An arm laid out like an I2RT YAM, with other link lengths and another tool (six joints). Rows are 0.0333 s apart.
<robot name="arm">
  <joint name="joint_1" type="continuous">
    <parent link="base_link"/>
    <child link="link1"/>
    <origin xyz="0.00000 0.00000 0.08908"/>
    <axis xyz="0 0 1"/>
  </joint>
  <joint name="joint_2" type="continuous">
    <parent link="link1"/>
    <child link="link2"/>
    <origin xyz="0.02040 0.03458 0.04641"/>
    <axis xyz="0 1 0"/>
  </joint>
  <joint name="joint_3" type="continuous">
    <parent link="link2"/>
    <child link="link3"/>
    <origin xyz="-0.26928 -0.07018 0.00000"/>
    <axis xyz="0 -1 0"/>
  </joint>
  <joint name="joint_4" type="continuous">
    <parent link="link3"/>
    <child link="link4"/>
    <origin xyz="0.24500 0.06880 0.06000"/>
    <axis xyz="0 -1 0"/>
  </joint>
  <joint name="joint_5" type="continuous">
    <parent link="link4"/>
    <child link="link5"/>
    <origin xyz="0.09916 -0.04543 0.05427"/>
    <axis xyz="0 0 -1"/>
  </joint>
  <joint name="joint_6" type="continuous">
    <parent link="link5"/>
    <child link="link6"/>
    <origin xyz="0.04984 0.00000 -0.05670"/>
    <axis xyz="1 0 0"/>
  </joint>
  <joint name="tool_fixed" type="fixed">
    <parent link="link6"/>
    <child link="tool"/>
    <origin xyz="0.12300 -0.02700 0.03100" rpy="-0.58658 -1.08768 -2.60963"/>
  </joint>
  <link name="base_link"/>
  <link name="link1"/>
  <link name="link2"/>
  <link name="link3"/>
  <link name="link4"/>
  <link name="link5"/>
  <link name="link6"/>
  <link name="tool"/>
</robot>
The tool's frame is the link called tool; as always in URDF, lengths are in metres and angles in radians. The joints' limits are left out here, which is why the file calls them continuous.
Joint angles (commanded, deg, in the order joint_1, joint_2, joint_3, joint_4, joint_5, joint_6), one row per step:
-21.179, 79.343, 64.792, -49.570, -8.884, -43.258
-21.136, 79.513, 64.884, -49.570, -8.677, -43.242
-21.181, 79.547, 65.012, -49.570, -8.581, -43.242
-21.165, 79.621, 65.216, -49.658, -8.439, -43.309
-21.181, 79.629, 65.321, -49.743, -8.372, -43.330
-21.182, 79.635, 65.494, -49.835, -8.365, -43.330
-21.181, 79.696, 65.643, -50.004, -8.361, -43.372
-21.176, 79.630, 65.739, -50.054, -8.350, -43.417
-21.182, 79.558, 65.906, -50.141, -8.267, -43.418
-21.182, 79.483, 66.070, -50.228, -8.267, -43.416
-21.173, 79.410, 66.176, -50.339, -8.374, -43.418
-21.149, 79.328, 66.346, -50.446, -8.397, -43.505
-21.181, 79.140, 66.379, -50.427, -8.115, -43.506
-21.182, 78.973, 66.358, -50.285, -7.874, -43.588
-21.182, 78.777, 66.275, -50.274, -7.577, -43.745
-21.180, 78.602, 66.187, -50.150, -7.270, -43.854
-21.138, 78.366, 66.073, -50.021, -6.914, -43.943
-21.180, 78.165, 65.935, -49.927, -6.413, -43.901
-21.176, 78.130, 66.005, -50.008, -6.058, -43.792
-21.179, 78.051, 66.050, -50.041, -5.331, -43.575
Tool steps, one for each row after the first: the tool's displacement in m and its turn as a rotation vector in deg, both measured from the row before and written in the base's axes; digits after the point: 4 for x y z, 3 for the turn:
0.0003, -0.0005, -0.0005, -0.138, 0.140, -0.061
0.0003, -0.0007, 0.0007, -0.115, -0.056, -0.087
0.0004, -0.0004, 0.0007, -0.165, 0.008, 0.014
0.0000, -0.0003, 0.0004, -0.070, 0.011, -0.027
0.0003, -0.0001, 0.0009, -0.033, -0.068, -0.004
0.0000, 0.0000, 0.0002, 0.007, 0.078, 0.037
0.0001, 0.0000, 0.0010, -0.070, -0.100, 0.040
0.0002, -0.0004, 0.0014, -0.125, -0.115, -0.042
0.0002, -0.0001, 0.0014, -0.054, -0.142, -0.002
0.0000, 0.0004, 0.0010, 0.064, -0.098, 0.058
0.0003, 0.0002, 0.0014, -0.074, -0.141, 0.111
-0.0003, -0.0010, 0.0013, -0.322, -0.133, -0.158
0.0001, -0.0008, 0.0012, -0.343, -0.188, -0.038
-0.0006, -0.0006, 0.0006, -0.365, -0.014, 0.003
-0.0002, -0.0008, 0.0007, -0.382, -0.093, -0.043
-0.0003, -0.0006, 0.0009, -0.427, -0.116, -0.044
-0.0009, -0.0016, 0.0004, -0.450, 0.011, -0.312
-0.0004, -0.0010, 0.0004, -0.250, 0.084, -0.258
-0.0008, -0.0022, 0.0005, -0.530, 0.131, -0.534

